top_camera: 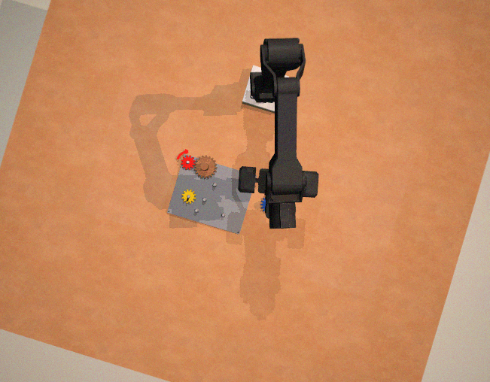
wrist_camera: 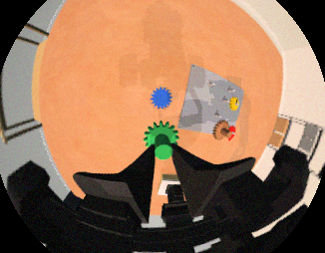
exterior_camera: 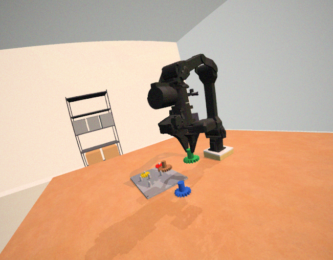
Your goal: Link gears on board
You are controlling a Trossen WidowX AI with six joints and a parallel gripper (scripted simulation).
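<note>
The brown gear is 200 mm to the right of my gripper tip and 90 mm below it. From my gripper tip the other things lie so: blue gear 100 mm below, 60 mm ahead; green gear 10 mm below; yellow gear 220 mm to the right, 100 mm below, 90 mm ahead.
</note>
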